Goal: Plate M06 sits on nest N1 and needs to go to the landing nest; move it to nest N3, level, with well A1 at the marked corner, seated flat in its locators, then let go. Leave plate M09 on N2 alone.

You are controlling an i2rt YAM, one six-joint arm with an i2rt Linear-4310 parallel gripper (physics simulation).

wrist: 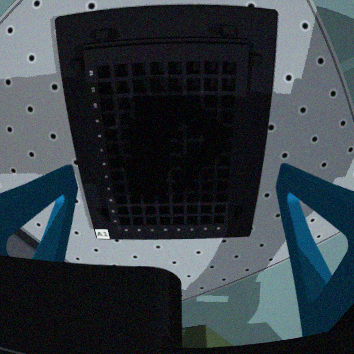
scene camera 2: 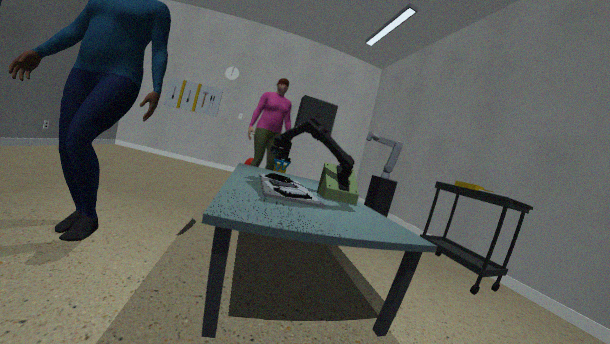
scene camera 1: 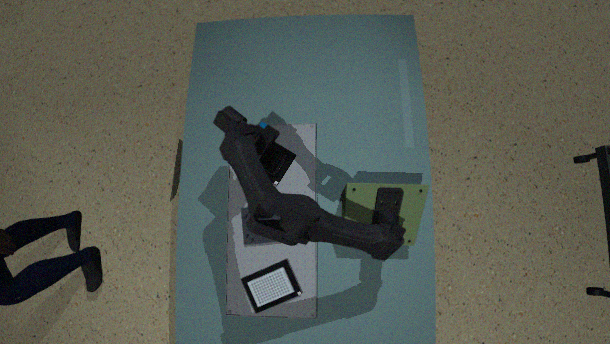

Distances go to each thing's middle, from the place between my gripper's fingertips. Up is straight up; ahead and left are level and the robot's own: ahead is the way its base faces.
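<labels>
White well plate (scene camera 1: 274,285): 40 mm below my hand, 50 mm behind it and 430 mm to the left of it.
</labels>
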